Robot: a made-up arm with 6 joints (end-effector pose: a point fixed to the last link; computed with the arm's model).
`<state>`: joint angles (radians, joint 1 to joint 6).
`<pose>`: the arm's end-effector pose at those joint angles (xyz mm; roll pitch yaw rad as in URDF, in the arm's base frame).
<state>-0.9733 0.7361 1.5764 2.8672 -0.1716 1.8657</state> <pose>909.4 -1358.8 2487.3 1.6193 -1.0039 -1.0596</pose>
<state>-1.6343 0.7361 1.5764 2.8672 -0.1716 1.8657</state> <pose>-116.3 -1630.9 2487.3 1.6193 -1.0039 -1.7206</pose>
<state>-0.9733 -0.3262 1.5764 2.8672 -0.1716 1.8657</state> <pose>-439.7 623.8 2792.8 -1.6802 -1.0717 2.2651</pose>
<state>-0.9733 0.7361 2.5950 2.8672 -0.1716 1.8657</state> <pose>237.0 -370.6 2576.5 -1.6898 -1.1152 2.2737</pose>
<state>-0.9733 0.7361 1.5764 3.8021 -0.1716 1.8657</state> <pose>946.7 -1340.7 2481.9 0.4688 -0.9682 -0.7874</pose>
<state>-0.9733 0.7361 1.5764 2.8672 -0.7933 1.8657</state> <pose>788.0 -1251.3 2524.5 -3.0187 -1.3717 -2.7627</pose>
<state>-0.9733 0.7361 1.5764 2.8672 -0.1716 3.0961</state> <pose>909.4 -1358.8 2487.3 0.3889 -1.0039 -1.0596</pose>
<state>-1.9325 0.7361 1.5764 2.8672 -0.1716 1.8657</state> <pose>-590.4 -1524.8 2487.3 1.6193 -1.0039 -2.0188</pose>
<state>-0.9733 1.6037 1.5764 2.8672 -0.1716 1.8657</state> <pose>1429.7 -2123.4 707.2 1.5529 -0.1378 -1.0200</pose>
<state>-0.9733 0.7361 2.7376 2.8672 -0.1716 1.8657</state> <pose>150.8 -244.0 2491.6 -1.6633 -0.9732 2.2506</pose>
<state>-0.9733 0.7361 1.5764 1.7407 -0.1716 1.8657</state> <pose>897.4 -1400.2 2462.7 2.8710 -0.8529 -1.2320</pose>
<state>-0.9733 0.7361 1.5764 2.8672 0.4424 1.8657</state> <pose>1003.3 -1418.3 2366.1 1.4743 -0.4095 -0.8465</pose>
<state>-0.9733 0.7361 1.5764 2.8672 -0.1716 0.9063</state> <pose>909.4 -1358.8 2487.3 2.5787 -1.0039 -1.0596</pose>
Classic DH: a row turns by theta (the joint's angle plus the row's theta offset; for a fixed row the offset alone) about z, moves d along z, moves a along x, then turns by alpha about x. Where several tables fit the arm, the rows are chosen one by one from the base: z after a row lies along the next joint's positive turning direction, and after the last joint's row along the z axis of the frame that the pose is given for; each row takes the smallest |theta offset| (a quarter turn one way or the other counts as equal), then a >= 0, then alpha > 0; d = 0 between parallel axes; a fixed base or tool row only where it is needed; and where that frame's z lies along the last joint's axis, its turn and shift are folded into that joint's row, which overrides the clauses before.
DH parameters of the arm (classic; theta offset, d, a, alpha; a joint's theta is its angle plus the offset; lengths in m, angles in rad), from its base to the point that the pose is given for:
joint 1: 0 0.599 0.176 -1.5708
joint 2: -1.5708 0 1.164 3.1416
joint 3: 0 0 0.135 -1.5708
joint 4: 0 -0.948 0 1.5708
joint 5: 0 0 0 -1.5708
joint 6: 1.5708 -0.272 0 1.5708
tool (fixed): -1.5708 0 0 0

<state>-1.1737 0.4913 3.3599 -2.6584 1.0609 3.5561</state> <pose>-215.9 229.7 1989.1 1.5405 -1.0672 2.9657</pose>
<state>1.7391 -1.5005 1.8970 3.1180 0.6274 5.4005</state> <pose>351.7 -2092.2 408.9 0.9072 -0.3713 -1.4174</pose>
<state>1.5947 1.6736 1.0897 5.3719 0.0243 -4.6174</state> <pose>-52.8 2427.7 -77.0 -0.7669 0.5689 1.5719</pose>
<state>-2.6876 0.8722 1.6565 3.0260 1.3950 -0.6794</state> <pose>-1662.2 -845.5 1958.1 -2.3628 0.6050 -2.5491</pose>
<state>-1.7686 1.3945 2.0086 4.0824 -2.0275 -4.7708</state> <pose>-167.8 -1841.0 1508.2 -0.7767 -0.1790 0.5444</pose>
